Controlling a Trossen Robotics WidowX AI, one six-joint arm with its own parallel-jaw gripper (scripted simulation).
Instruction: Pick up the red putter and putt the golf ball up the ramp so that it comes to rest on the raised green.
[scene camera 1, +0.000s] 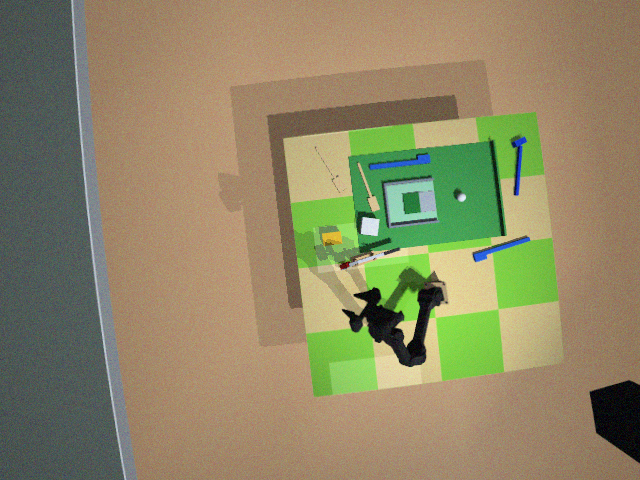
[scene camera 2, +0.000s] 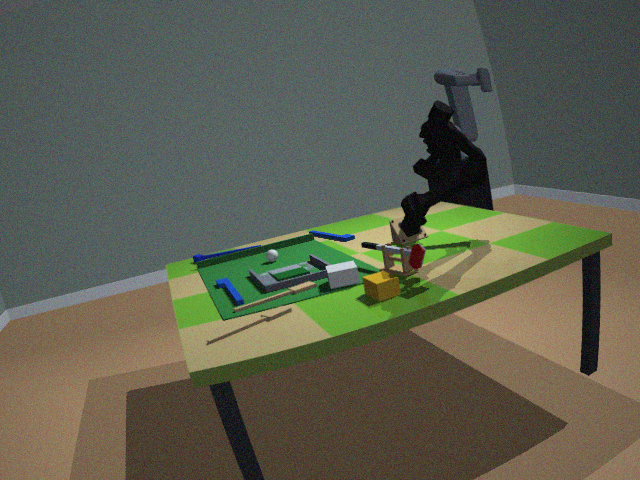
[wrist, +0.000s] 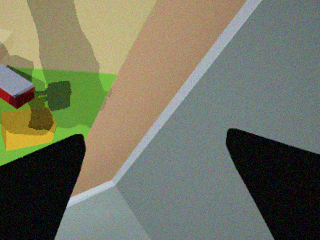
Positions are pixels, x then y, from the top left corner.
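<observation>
I see my gripper in scene camera 1 and in scene camera 2, and the wrist view (157, 139) shows it too. On my gripper (scene camera 1: 366, 296) and (scene camera 2: 428, 166) are one and the same spot.
</observation>
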